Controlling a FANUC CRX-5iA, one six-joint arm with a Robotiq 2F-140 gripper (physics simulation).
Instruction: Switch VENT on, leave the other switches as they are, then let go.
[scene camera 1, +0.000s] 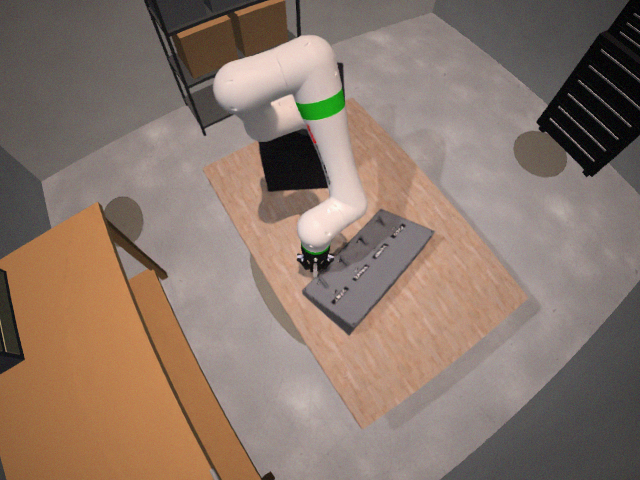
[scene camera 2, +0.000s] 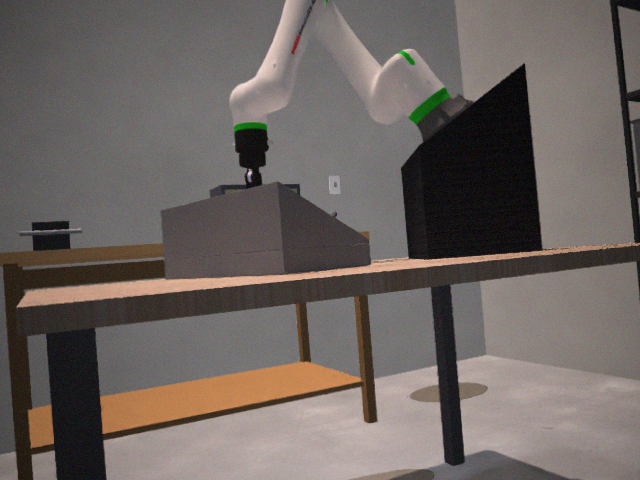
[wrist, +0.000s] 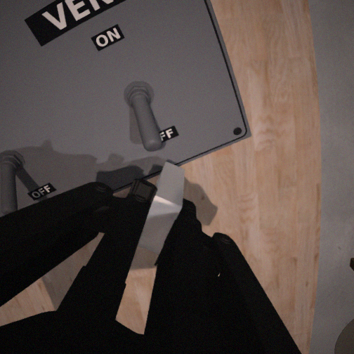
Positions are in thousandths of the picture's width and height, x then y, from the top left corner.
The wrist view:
my gripper: 473, 516
grey switch panel: 213, 213
